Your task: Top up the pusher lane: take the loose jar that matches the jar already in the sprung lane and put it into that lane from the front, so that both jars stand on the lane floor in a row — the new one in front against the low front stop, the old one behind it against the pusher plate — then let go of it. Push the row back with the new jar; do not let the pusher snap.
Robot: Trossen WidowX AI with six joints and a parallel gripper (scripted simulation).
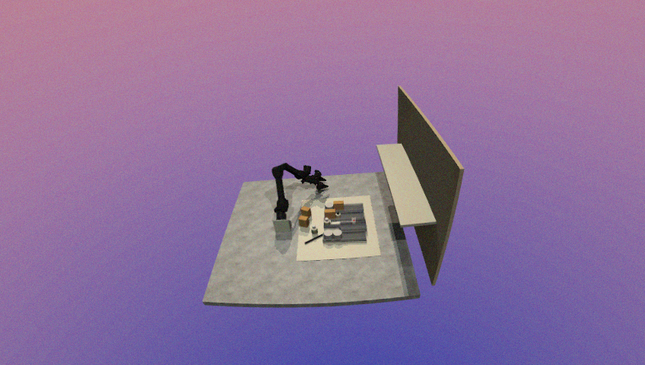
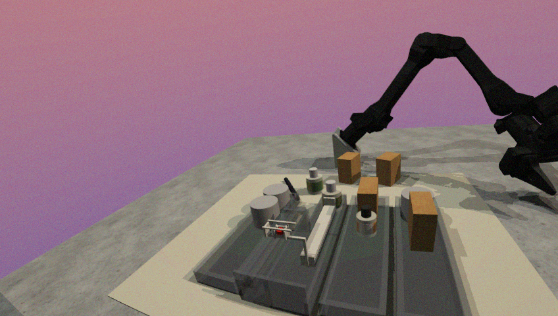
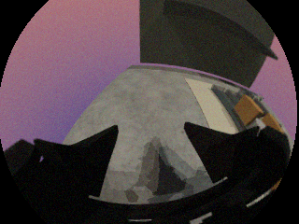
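The black stick is 16 cm behind my gripper tip, 57 cm to the right of it and 4 cm below it. Round my gripper tip: pusher bar 5 cm ahead, 50 cm to the right; grey rack 10 cm ahead, 50 cm to the right, 3 cm below; shelf 46 cm ahead, 50 cm to the right, 32 cm above.
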